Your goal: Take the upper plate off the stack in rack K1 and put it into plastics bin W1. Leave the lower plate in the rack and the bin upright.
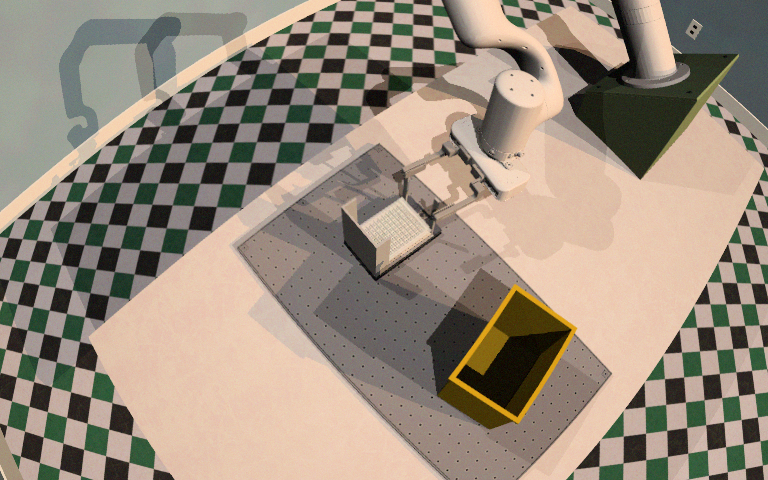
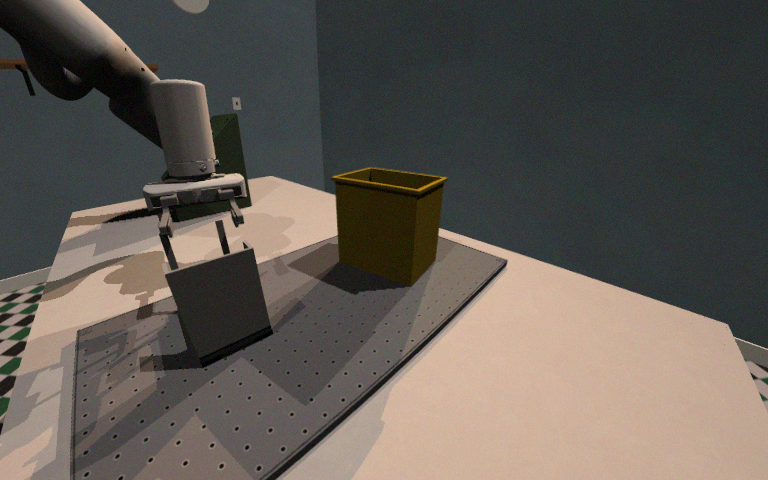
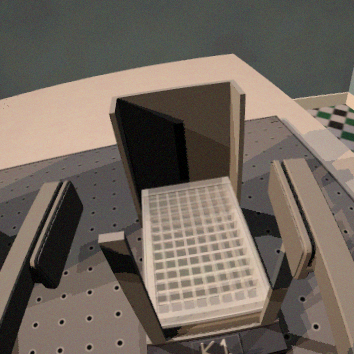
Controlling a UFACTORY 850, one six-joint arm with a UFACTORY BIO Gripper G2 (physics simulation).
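Rack K1 [image 1: 358, 240] [image 2: 223, 311] [image 3: 212, 150] stands upright on the perforated board, with a tall wall at one end and two slim posts at the other. A pale gridded plate [image 1: 396, 226] [image 3: 200, 245] lies flat in it on top. The lower plate is hidden or cannot be told apart beneath it. My gripper [image 1: 419, 194] [image 2: 202, 225] [image 3: 175, 227] is partly closed, still open and empty. Its fingers stand wider apart than the plate, one on each side, above the rack near the post end. Yellow bin W1 [image 1: 468, 393] [image 2: 376, 232] stands upright; no plate shows in it.
The perforated board [image 1: 362, 345] [image 2: 226, 413] [image 3: 75, 320] carries rack and bin on a pale table [image 1: 198, 350] [image 2: 538, 384]. The green arm base [image 1: 634, 118] [image 2: 232, 152] stands at the back. The rack's two posts rise between my fingers.
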